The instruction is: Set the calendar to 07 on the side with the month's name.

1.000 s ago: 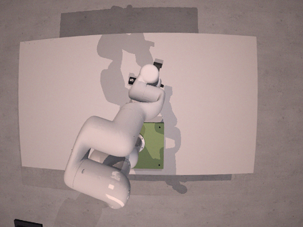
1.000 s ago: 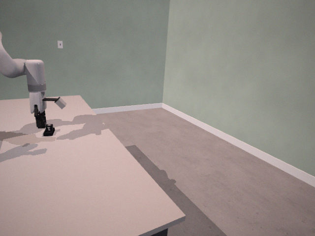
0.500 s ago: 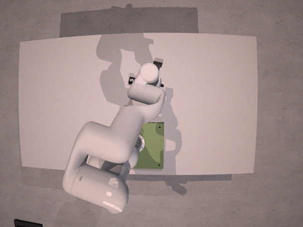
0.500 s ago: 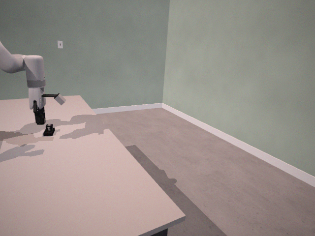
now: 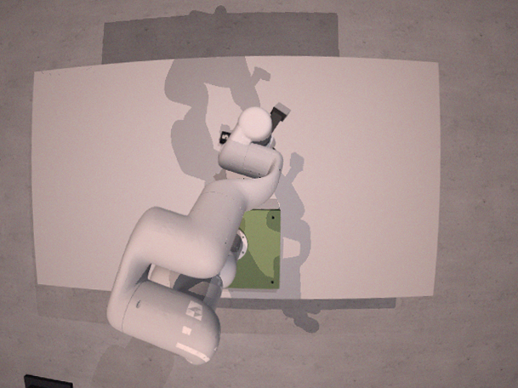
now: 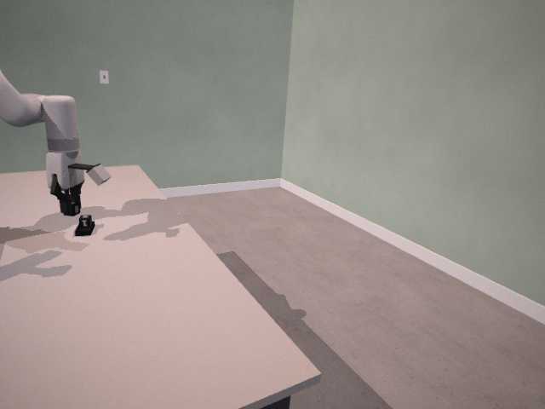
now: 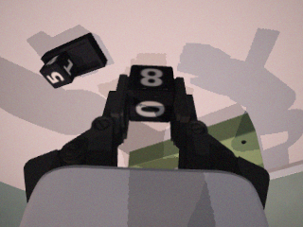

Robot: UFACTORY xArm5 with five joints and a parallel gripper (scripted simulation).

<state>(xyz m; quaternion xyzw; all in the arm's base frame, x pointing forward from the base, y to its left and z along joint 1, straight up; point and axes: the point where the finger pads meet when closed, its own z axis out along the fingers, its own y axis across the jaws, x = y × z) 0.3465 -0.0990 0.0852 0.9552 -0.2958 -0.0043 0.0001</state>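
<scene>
Right now my hand is 1 cm above the black cube. The rest, counted from my hand: black calendar tray: 12 cm below, 11 cm to the left, 3 cm ahead.
</scene>
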